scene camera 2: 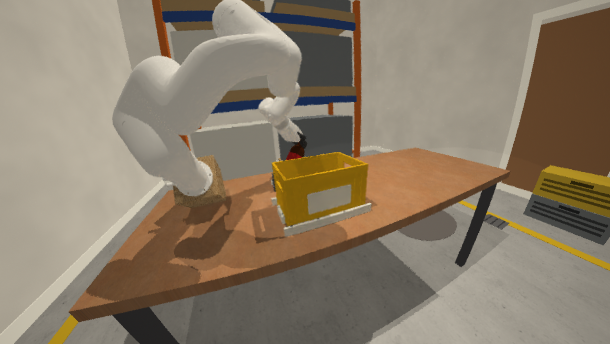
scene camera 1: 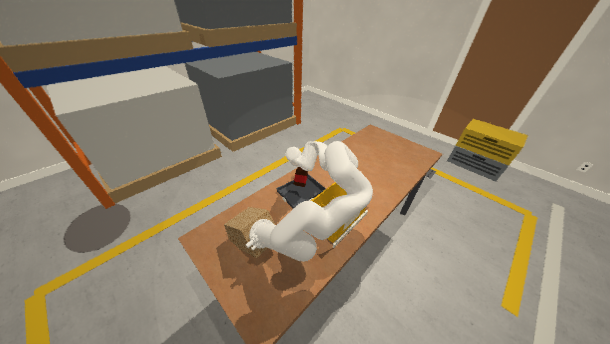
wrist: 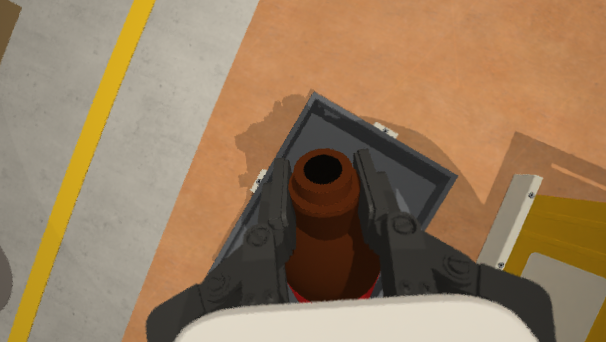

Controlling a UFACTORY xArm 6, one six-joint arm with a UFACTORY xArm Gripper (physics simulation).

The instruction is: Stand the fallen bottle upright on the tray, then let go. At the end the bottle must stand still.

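Places are measured from the arm's base along level axes (x ahead, y left, z up), in millimetres.
Pixels of known places: gripper, fingertip midpoint: [scene camera 2: 302,146] [wrist: 322,172]; arm's base at its link origin: [scene camera 2: 194,178] [scene camera 1: 262,233].
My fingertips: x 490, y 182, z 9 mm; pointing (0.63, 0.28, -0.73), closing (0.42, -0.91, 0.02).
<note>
Ahead of a thing's pixels: the offset from my fingertips to its top centre. Level surfaces: height alone.
The brown bottle [scene camera 1: 300,178] [scene camera 2: 297,150] [wrist: 327,255] with a red label is held by its neck, mouth up. In scene camera 2 it leans a little, top to the right. My gripper [scene camera 1: 301,170] [scene camera 2: 301,140] [wrist: 322,172] is shut on the bottle's neck, one finger on each side, and comes in at a slant. The dark grey tray {dx -58, dy -33, dz -141 mm} [scene camera 1: 288,192] [wrist: 420,187] lies beneath, with its raised rim around it. The bottle's base is hidden by my gripper's body in the wrist view and by the crate in scene camera 2; I cannot tell whether it touches the tray.
A yellow crate {dx -86, dy -326, dz +8 mm} [scene camera 1: 332,193] [scene camera 2: 359,186] [wrist: 565,220] stands beside the tray, with white strips at its base. A speckled brown block [scene camera 1: 239,226] [scene camera 2: 216,175] is by the arm's base. All stand on the wooden table {dz -167 mm} [scene camera 1: 387,150] [scene camera 2: 425,172] [wrist: 400,50]; its edge runs close to the tray.
</note>
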